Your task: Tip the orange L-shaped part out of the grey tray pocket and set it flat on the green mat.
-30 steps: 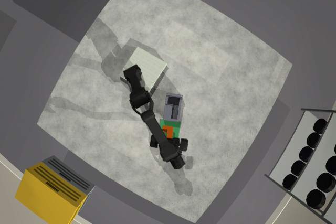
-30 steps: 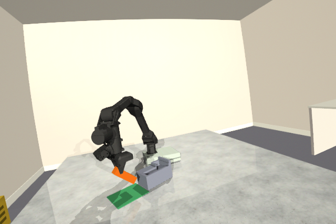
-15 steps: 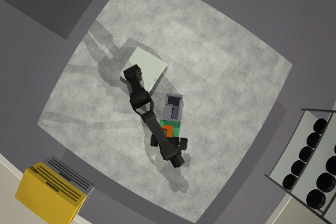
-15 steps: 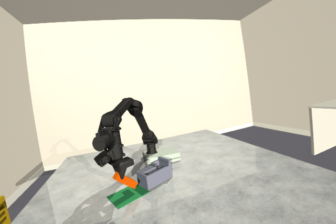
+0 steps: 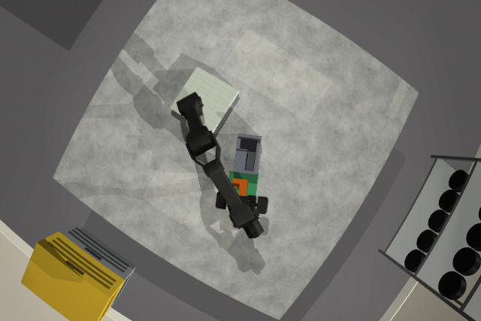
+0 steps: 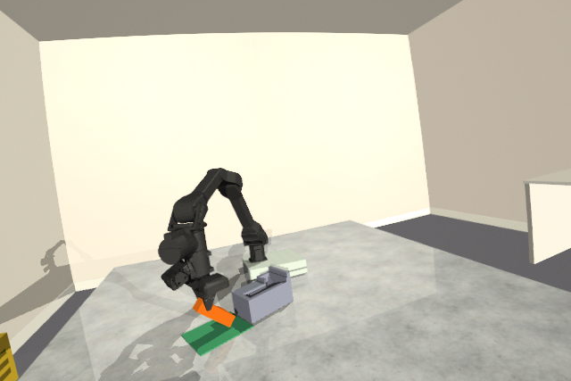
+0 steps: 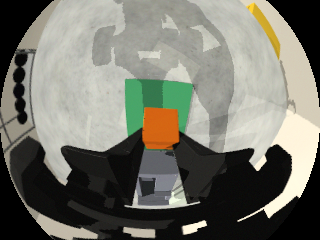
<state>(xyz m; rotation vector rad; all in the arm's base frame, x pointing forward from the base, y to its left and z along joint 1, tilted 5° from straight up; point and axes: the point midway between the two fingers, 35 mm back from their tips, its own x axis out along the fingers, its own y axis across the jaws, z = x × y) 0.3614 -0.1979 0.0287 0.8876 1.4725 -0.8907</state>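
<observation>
Now: the orange L-shaped part 3 cm below my gripper tip, 3 cm behind it and 2 cm to the left of it. The rest, counted from my gripper tip: green mat 9 cm below, 2 cm to the left, 1 cm behind.
</observation>
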